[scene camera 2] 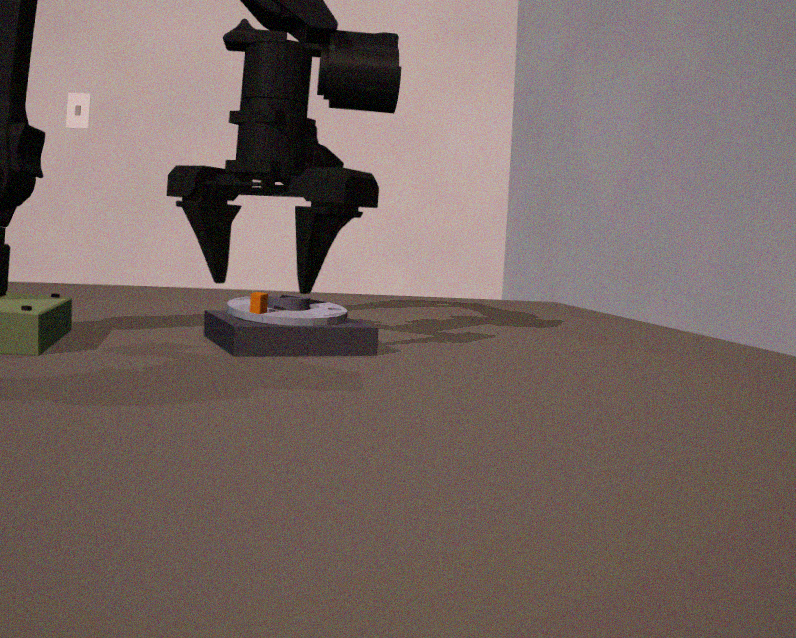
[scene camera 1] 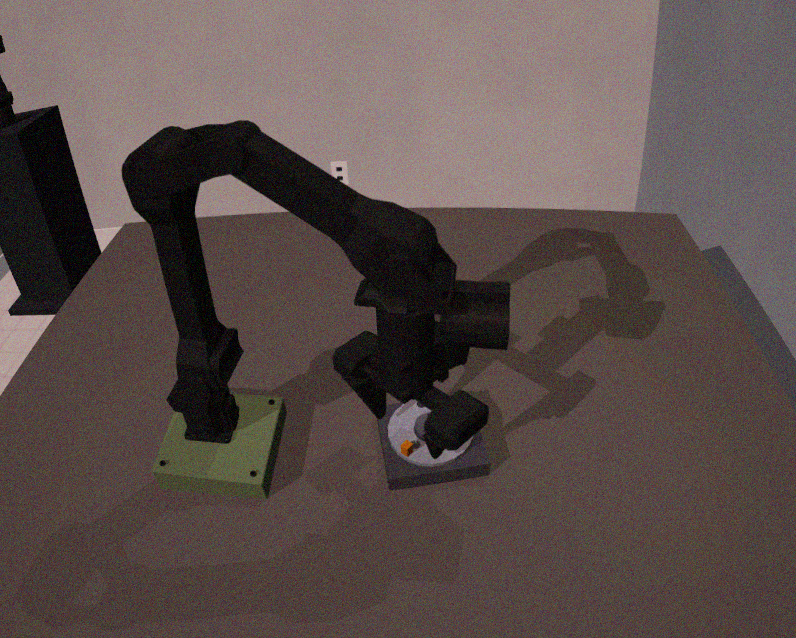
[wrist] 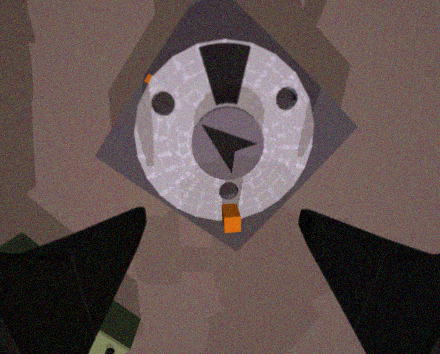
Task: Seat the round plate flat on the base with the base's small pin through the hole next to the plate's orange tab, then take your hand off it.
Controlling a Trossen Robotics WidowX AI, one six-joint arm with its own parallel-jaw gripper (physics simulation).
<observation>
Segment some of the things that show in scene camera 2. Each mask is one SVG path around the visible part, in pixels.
My gripper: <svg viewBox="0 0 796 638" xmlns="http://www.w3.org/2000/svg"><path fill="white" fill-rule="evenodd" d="M242 99L240 101L240 111L230 111L229 123L238 125L236 160L226 160L225 169L210 166L176 165L168 174L166 196L182 197L182 201L176 201L176 206L182 207L215 283L225 283L231 225L241 209L241 206L229 205L227 201L234 201L238 195L303 197L306 201L311 202L311 207L295 206L298 285L301 294L309 294L339 231L351 219L361 218L363 212L358 211L359 207L378 208L379 186L372 173L343 168L344 163L327 147L318 143L317 127L315 126L316 120L307 118L308 105L297 101L276 98Z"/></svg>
A round plate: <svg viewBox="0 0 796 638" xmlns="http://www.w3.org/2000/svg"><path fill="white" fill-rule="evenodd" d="M227 303L229 314L245 320L269 324L320 326L344 322L348 317L346 308L310 299L310 309L304 311L268 308L268 294L261 292L251 293L251 297L235 298Z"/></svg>
</observation>
